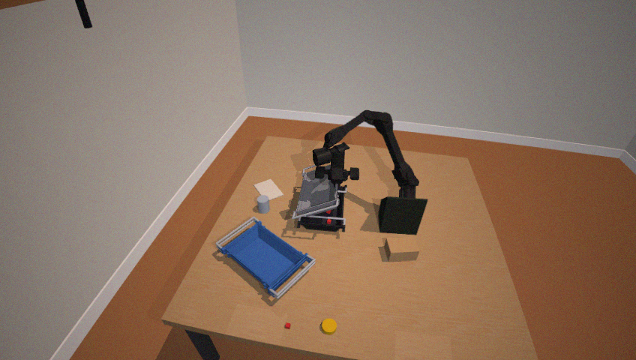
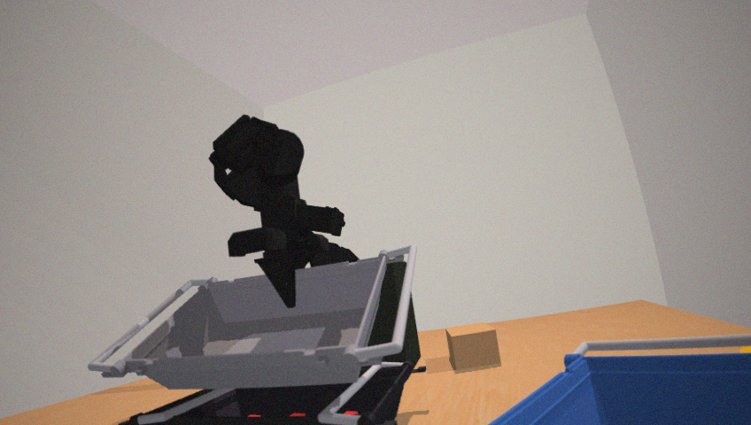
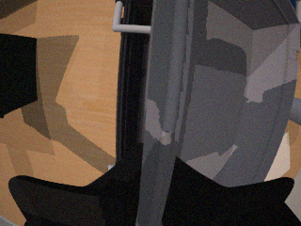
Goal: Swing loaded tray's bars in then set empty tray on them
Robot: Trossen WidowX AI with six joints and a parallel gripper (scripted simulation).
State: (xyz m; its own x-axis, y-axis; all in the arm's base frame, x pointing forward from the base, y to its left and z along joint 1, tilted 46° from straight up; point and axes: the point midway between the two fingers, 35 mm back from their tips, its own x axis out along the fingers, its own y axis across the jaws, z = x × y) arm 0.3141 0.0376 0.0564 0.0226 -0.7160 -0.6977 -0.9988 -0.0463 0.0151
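Now: gripper tip 80 mm short of the grey tray and 10 mm above it. From my gripper tip the other things lie so: grey cylinder: 340 mm ahead, 120 mm below, 30 mm to the left; then cardboard box: 300 mm behind, 200 mm to the left, 130 mm below; then paper sheet: 360 mm ahead, 150 mm below, 120 mm to the right.
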